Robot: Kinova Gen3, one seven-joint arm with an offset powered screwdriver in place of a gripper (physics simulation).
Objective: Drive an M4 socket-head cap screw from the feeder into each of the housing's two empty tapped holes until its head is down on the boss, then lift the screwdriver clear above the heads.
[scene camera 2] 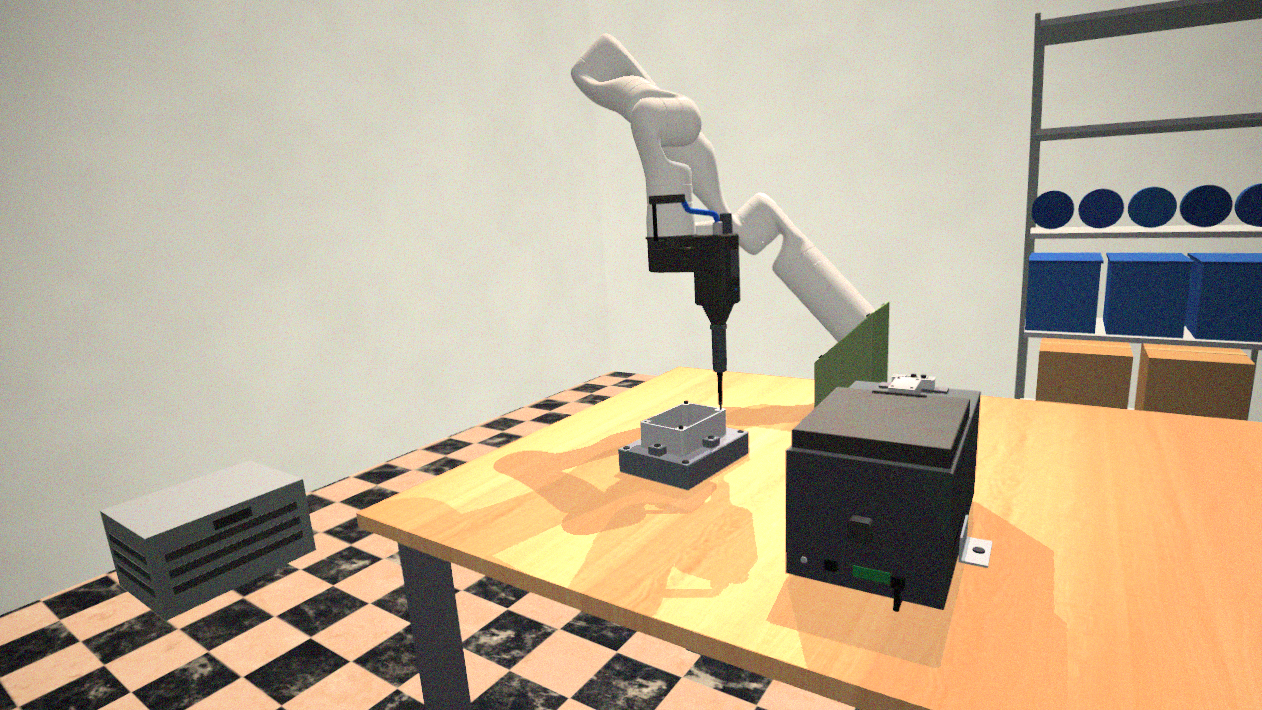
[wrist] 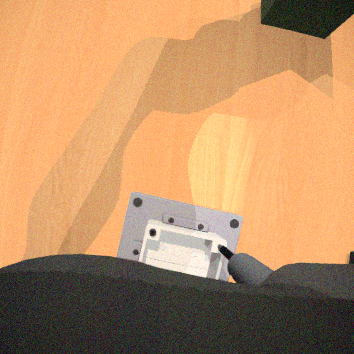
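The light grey housing (scene camera 2: 661, 438) (wrist: 144, 248) sits on a dark-edged fixture plate (scene camera 2: 654, 469) (wrist: 131, 225). My screwdriver (scene camera 2: 720, 405) (wrist: 221, 248) stands upright with its thin bit down at the housing's far right corner boss in the scene view. Whether the bit touches a screw there is too small to tell, and the bit hides that hole. A dark screw head (scene camera 2: 680, 427) shows on the near corner, and another (scene camera 2: 685, 403) on the back corner. A dark round spot (wrist: 153, 232) marks a corner in the wrist view. The black box (scene camera 2: 869, 512) looks like the feeder.
A green panel (scene camera 2: 854, 357) stands behind the black box. A small white bracket (scene camera 2: 976, 551) lies at the box's right side. Dark clamps (scene camera 2: 711, 441) flank the housing. A dark block (wrist: 306, 16) shows at the wrist view's upper right. A grey vented case (scene camera 2: 211, 534) is left of the table.
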